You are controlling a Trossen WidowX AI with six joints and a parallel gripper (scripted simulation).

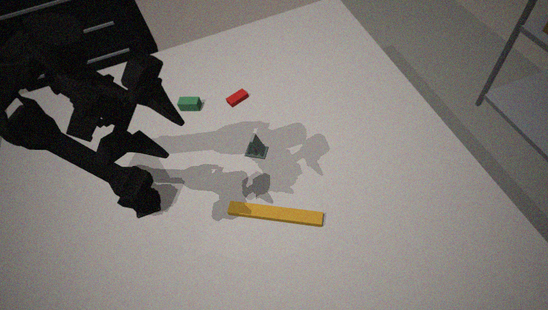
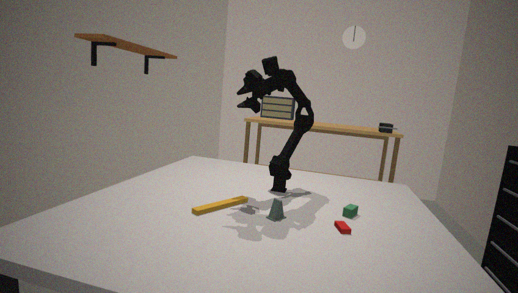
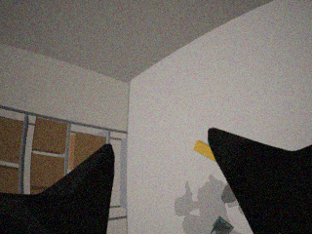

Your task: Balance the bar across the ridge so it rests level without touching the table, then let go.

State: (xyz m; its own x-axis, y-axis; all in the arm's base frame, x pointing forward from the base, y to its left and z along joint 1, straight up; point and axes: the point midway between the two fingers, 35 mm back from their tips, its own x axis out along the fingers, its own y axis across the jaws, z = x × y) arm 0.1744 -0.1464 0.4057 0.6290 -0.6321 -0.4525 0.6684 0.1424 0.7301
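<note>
Right now my gripper tip is 380 mm above the yellow bar, 120 mm short of it and 10 mm to the right of it. Round my gripper tip: red block (440 mm to the left, 380 mm below, 140 mm ahead); then green block (470 mm to the left, 370 mm below, 20 mm behind).
</note>
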